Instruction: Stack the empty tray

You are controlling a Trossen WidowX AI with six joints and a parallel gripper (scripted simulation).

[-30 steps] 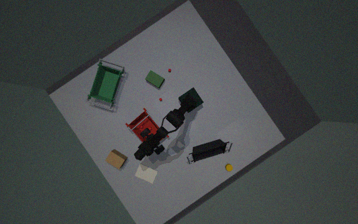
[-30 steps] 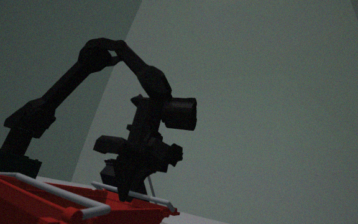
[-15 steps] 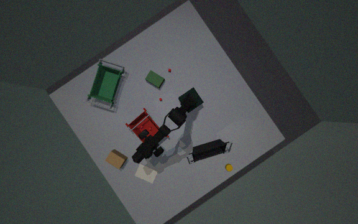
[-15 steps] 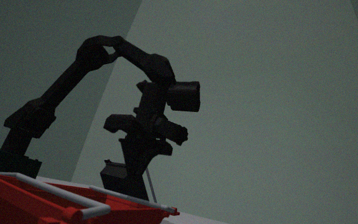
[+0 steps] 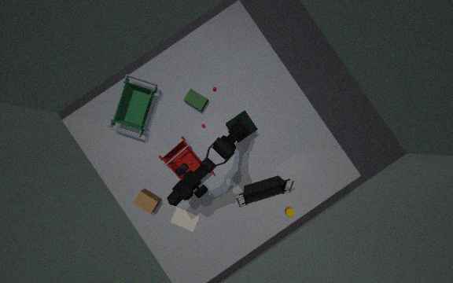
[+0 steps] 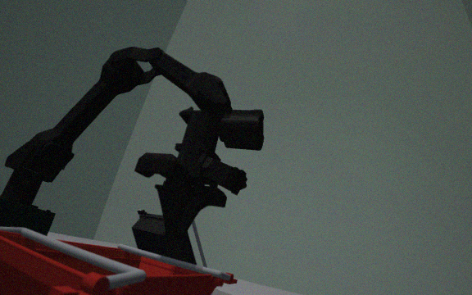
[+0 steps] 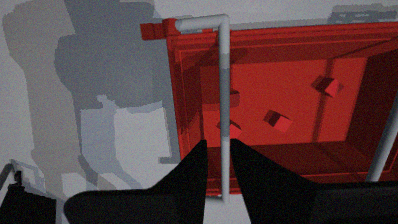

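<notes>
The black tray is 330 mm to the left of my gripper tip, 230 mm behind it and 20 mm below it. Round my gripper tip: white slab: 230 mm ahead, 150 mm to the left, 90 mm below; tan box: 310 mm ahead, 80 mm to the right, 60 mm below; green block: 340 mm to the right, 290 mm behind, 70 mm below.
</notes>
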